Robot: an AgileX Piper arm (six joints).
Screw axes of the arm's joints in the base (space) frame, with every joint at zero. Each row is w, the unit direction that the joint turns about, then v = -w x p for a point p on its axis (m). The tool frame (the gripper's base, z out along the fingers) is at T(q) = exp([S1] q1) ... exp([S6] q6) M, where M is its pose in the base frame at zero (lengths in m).
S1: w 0 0 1 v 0 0 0
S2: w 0 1 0 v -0.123 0 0
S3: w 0 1 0 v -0.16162 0 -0.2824
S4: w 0.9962 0 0.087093 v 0 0.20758 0
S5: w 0 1 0 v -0.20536 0 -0.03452
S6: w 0.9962 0 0.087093 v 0 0.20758 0
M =
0.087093 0 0.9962 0.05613
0 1 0 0
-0.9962 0 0.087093 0.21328
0 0 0 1
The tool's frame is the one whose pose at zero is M.
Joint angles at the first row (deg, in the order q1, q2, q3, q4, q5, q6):
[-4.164, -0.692, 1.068, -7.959, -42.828, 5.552]
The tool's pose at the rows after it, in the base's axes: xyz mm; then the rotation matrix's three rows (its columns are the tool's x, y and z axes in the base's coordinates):
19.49 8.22 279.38; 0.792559 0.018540 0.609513; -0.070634 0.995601 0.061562; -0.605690 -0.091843 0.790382
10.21 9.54 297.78; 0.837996 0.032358 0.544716; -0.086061 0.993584 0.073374; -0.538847 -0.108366 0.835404
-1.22 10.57 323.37; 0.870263 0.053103 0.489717; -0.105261 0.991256 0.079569; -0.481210 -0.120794 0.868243
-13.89 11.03 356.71; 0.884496 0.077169 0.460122; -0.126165 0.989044 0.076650; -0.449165 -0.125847 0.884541
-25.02 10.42 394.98; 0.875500 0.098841 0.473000; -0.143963 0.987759 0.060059; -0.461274 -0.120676 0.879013
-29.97 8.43 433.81; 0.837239 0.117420 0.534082; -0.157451 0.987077 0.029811; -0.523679 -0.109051 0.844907
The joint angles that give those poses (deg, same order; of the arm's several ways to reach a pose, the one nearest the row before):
[-4.162, -0.735, -0.592, -8.357, -46.621, 5.017]
[-4.161, -0.782, -3.941, -8.746, -47.834, 4.452]
[-4.159, -0.512, -9.283, -9.112, -46.503, 3.884]
[-4.159, 0.751, -16.887, -9.425, -42.119, 3.461]
[-4.164, 3.402, -26.285, -9.579, -34.495, 3.308]
[-4.162, 7.663, -36.536, -9.578, -24.307, 3.205]

